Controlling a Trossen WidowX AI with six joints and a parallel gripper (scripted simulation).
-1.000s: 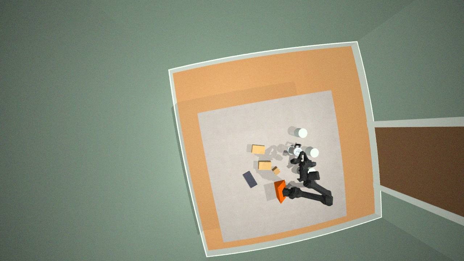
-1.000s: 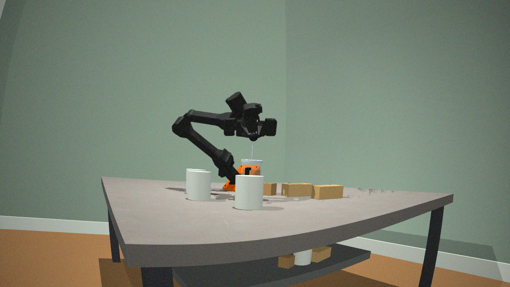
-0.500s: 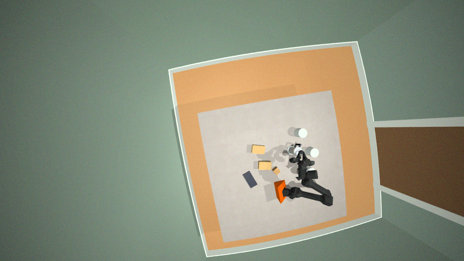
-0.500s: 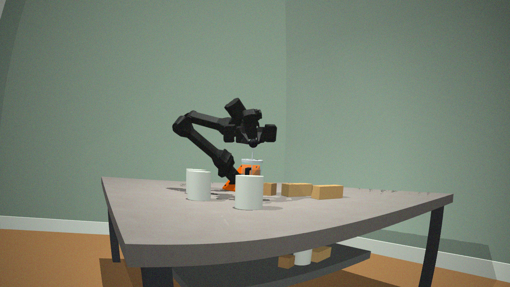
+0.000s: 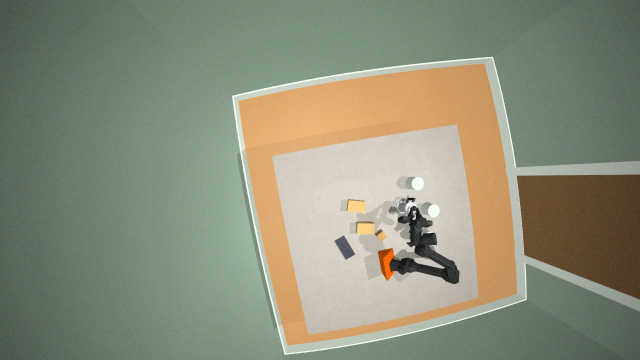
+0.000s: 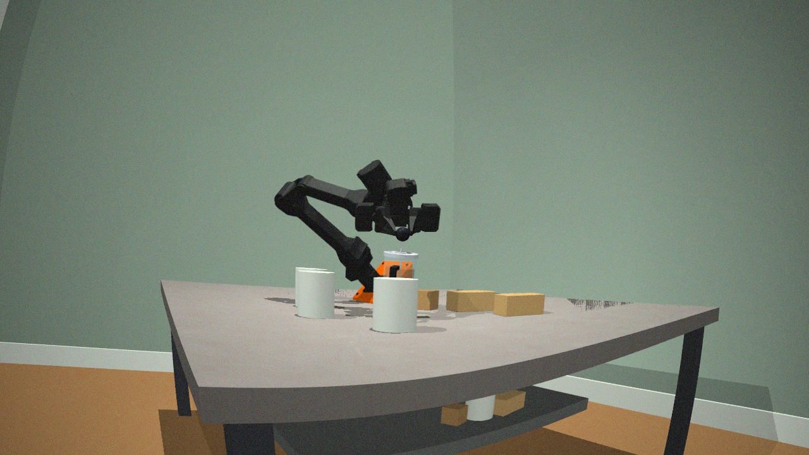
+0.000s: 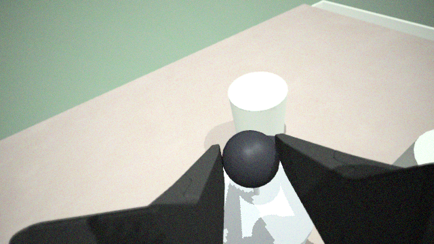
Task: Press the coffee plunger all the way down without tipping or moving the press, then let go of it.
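Now: gripper tip 1 cm to the left of the coffee press and 9 cm above it. Also, from my gripper tip: dark flat slab 17 cm behind, 45 cm to the left, 18 cm below.
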